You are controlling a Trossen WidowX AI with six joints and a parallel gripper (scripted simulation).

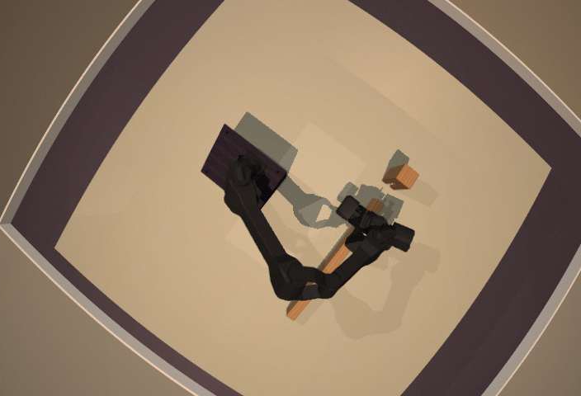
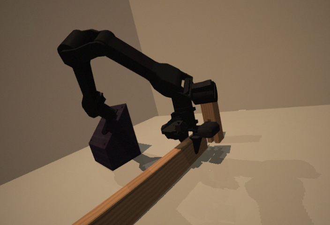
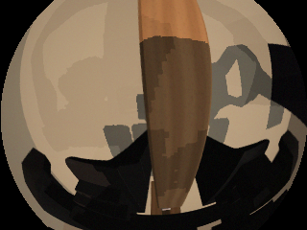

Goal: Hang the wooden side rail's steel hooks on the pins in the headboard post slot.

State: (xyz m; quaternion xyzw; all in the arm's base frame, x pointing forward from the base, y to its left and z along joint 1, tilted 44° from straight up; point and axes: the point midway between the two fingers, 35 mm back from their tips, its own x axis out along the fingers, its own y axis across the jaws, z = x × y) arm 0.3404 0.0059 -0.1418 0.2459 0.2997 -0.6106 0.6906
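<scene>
Now: gripper tip 160 mm to the right of the headboard post, 50 mm below it and 10 mm past it.
</scene>
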